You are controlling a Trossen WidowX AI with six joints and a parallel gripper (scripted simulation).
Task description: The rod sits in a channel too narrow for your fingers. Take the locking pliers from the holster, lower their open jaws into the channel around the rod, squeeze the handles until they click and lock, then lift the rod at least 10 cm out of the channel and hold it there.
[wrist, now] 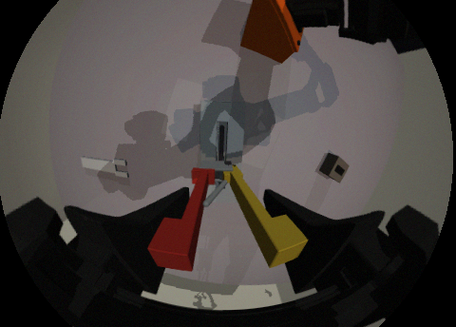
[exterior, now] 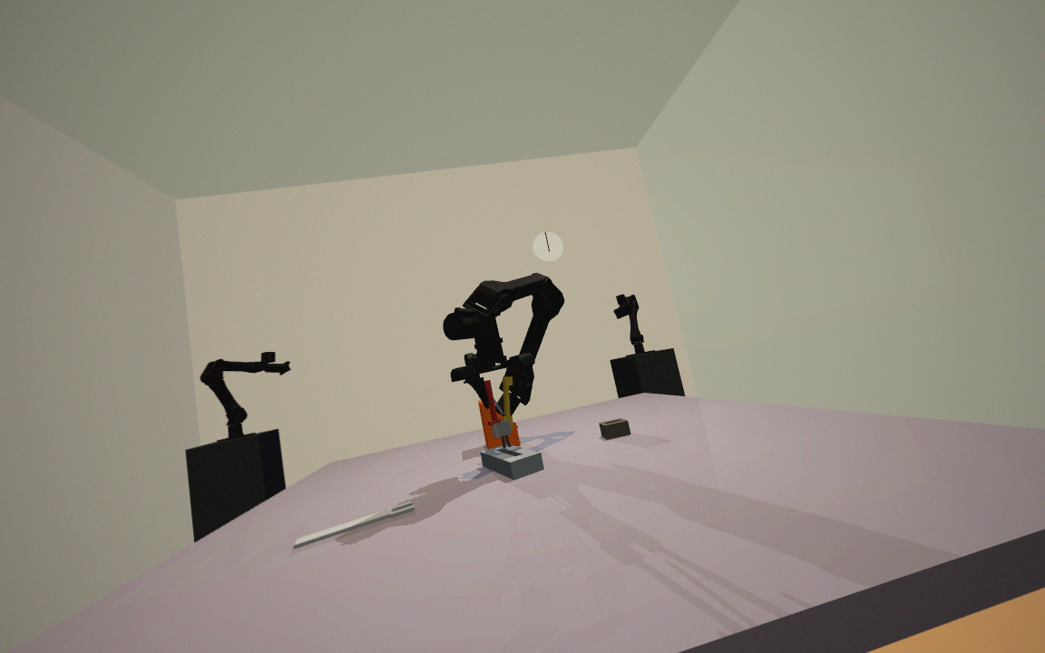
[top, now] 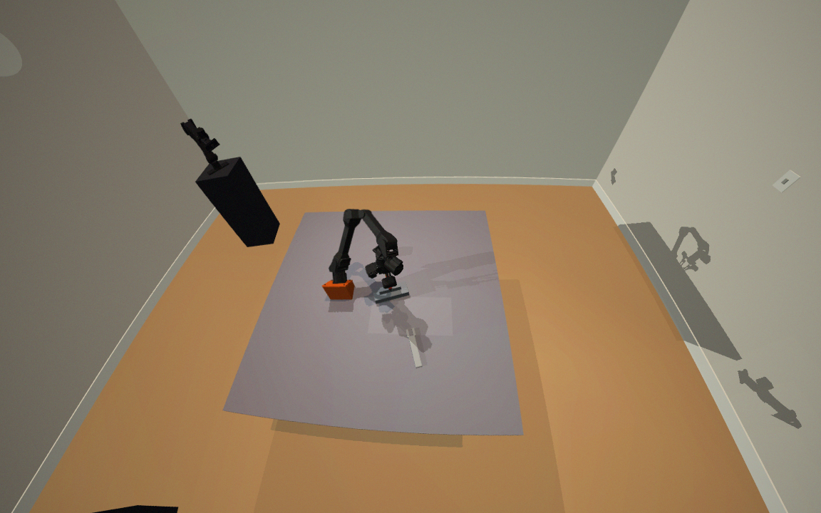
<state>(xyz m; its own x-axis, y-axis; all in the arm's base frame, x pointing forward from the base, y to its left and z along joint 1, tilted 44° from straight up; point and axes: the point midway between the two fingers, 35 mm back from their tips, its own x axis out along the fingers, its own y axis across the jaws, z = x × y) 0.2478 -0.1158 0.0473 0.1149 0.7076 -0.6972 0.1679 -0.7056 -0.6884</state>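
Now: the grey channel block 12 cm below my gripper tip. Also, from my gripper tip: brown holster: 28 cm to the left, 13 cm below, 2 cm behind; then yellow handle: 2 cm to the left; then dark rod: 13 cm below.
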